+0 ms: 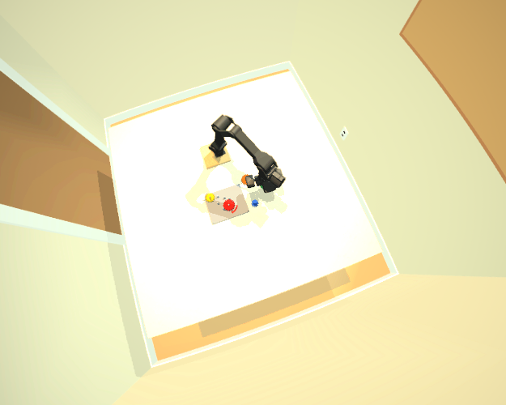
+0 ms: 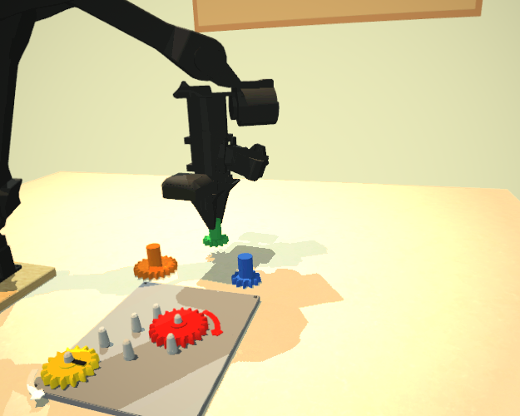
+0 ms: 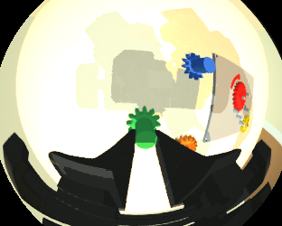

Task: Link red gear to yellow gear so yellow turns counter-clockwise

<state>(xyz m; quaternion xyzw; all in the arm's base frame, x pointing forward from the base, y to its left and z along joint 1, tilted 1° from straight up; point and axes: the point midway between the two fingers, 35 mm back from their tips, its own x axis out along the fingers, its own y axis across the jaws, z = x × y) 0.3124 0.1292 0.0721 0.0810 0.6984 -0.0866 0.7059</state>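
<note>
My gripper tip is 22 cm to the left of the red gear, 3 cm above it and 1 cm short of it. Also, from my gripper tip: green gear: 1 cm below; orange gear: 8 cm behind, 6 cm to the right, 3 cm below; blue gear: 9 cm to the right, 6 cm ahead, 3 cm below.
</note>
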